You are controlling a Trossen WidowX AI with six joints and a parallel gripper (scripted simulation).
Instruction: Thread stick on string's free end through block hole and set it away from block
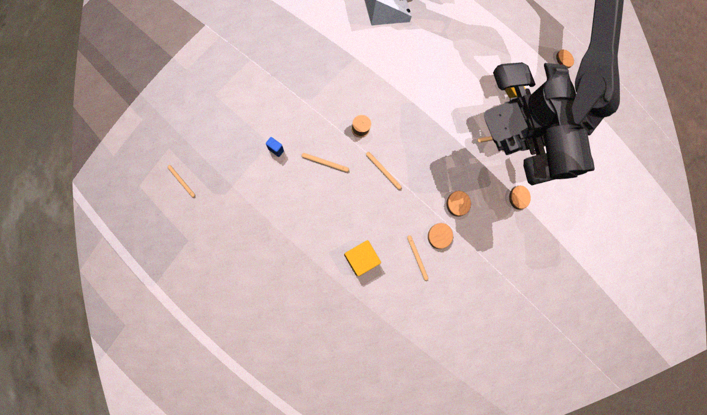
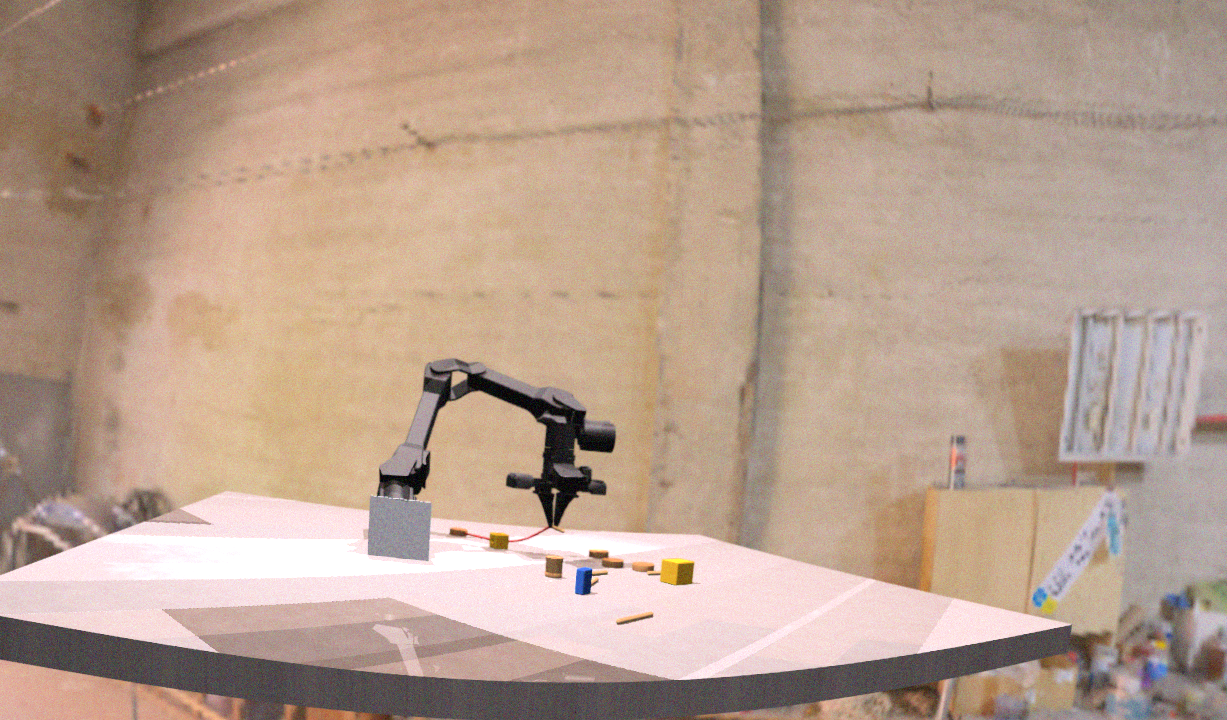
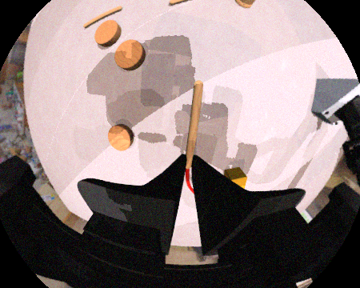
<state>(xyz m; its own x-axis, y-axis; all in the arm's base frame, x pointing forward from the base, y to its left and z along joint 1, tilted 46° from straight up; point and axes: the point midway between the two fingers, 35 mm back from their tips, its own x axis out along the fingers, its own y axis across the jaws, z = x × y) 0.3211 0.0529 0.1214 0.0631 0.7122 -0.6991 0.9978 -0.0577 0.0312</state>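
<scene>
Right now my gripper tip is 14 cm past the round wooden button, 22 cm to the right of it and 5 cm above it. Round my gripper tip: blue block: 7 cm behind, 37 cm to the right, 4 cm below; then short wooden cylinder: 7 cm behind, 24 cm to the right, 4 cm below; then thin wooden stick: 1 cm to the right.
</scene>
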